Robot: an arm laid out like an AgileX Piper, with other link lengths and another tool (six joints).
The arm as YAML. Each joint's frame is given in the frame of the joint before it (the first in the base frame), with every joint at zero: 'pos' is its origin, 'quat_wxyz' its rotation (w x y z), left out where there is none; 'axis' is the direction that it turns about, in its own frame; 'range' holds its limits. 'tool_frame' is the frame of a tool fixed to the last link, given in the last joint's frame.
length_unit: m
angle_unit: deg
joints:
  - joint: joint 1
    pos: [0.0, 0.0, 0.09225]
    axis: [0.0, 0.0, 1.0]
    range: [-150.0, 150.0]
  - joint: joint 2
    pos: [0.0, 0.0, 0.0]
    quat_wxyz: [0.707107, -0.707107, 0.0, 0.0]
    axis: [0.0, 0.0, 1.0]
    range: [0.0, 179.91]
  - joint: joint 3
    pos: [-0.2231, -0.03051, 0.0]
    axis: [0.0, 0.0, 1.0]
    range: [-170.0, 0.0]
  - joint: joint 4
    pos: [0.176, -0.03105, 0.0]
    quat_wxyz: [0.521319, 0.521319, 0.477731, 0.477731]
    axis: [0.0, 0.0, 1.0]
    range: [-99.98, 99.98]
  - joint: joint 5
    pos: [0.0, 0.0, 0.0]
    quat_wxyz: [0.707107, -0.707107, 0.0, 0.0]
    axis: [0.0, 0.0, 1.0]
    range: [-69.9, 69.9]
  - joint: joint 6
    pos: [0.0, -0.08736, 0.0]
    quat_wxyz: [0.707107, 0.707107, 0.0, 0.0]
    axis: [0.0, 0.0, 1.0]
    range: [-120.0, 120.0]
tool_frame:
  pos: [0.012, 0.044, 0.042]
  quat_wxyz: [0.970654, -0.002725, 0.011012, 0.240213]
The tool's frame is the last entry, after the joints.
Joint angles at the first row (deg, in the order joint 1, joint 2, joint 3, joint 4, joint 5, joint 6):
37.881 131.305 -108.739 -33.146 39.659 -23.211
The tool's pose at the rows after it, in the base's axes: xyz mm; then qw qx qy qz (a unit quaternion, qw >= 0):
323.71 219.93 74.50 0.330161 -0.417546 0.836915 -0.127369
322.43 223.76 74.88 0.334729 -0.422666 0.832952 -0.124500
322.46 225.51 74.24 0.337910 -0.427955 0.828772 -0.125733
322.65 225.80 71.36 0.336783 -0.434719 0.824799 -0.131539
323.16 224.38 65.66 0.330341 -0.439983 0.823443 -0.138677
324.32 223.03 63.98 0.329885 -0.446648 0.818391 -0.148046
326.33 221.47 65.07 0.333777 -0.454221 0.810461 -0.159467
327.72 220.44 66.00 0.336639 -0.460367 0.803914 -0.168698
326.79 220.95 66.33 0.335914 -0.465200 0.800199 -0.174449
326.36 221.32 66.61 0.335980 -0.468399 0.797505 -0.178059
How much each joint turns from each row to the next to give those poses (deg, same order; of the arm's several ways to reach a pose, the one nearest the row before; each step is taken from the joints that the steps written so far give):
0.347 0.002 -0.003 -0.287 -0.125 0.117
0.532 -0.003 0.005 -0.141 -0.536 0.002
0.294 0.173 -0.003 -0.560 -0.455 -0.002
0.250 0.494 0.001 -0.932 -0.110 0.003
0.017 0.879 0.001 -0.782 0.136 0.001
0.104 0.347 -0.002 -1.350 0.052 -0.002
0.110 0.001 -0.002 -1.824 -0.054 -0.002
0.137 -0.001 0.000 -1.478 0.006 0.021
0.400 -0.001 0.005 -0.775 0.407 0.002
0.245 0.000 0.001 -0.528 0.192 0.002

